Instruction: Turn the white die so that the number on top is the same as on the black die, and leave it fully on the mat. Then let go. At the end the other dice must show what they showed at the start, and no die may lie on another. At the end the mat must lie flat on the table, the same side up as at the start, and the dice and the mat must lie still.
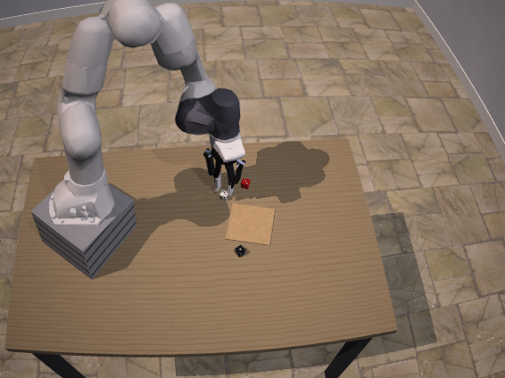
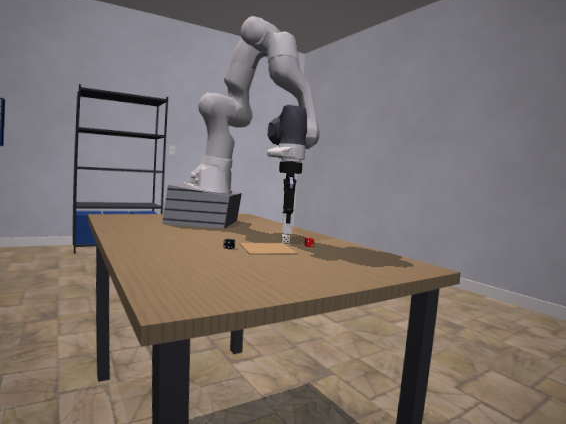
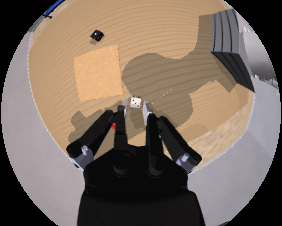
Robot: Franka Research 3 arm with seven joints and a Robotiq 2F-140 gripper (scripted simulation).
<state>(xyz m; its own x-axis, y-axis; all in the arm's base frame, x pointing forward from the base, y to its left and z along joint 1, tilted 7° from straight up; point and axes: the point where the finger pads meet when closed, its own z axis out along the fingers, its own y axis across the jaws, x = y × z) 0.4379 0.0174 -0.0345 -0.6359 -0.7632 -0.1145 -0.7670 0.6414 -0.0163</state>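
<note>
Now: the white die 5 cm below my hand. From my hand the other things lie so: red die (8 cm ahead, 5 cm below, 3 cm to the left); then black die (22 cm to the right, 5 cm below, 1 cm behind); then tan mat (13 cm to the right, 6 cm below, 5 cm ahead).
</note>
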